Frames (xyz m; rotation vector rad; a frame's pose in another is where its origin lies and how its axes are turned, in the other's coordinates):
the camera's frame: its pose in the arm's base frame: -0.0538 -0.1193 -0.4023 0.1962 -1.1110 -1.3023
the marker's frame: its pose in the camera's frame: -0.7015 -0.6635 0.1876 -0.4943 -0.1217 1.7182
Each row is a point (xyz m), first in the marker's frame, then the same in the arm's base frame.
Working: the marker's frame: its pose in the arm's base frame: -0.5356 0.3312 -1.1320 -1.0252 -0.5972 0.0410

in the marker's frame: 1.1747 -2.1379 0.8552
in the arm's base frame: -0.4753 0.2250 1.4501
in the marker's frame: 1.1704 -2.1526 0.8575
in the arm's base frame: -0.4836 0.2177 1.4610
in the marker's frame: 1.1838 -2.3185 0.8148
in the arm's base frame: -0.4914 0.0997 1.5856
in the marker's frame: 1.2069 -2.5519 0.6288
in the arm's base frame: -0.4377 -0.1646 1.7156
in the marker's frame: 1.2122 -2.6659 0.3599
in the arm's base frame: -0.3301 -0.4361 1.7097
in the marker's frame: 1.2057 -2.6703 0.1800
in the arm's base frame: -0.2493 -0.5825 1.6429
